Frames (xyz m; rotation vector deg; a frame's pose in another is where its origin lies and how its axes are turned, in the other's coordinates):
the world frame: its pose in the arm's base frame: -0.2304 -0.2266 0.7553 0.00 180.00 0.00
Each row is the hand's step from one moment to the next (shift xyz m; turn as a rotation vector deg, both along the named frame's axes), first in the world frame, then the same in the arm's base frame.
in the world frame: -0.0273 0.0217 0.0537 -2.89 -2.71 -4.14
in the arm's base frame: 0.0273 0.0217 -0.0537 2.89 -2.71 4.14
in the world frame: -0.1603 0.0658 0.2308 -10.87 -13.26 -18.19
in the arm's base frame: 0.1603 0.0658 -0.2308 10.87 -13.26 18.19
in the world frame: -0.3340 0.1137 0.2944 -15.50 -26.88 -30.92
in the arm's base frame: 0.3340 0.1137 -0.2944 15.50 -26.88 30.92
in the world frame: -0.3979 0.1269 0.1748 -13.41 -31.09 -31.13
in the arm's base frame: 0.3979 0.1269 -0.1748 13.41 -31.09 31.13
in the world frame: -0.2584 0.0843 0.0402 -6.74 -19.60 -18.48
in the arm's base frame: 0.2584 0.0843 -0.0402 6.74 -19.60 18.48
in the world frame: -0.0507 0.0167 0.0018 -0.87 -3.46 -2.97
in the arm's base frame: 0.0507 0.0167 -0.0018 0.87 -3.46 2.97
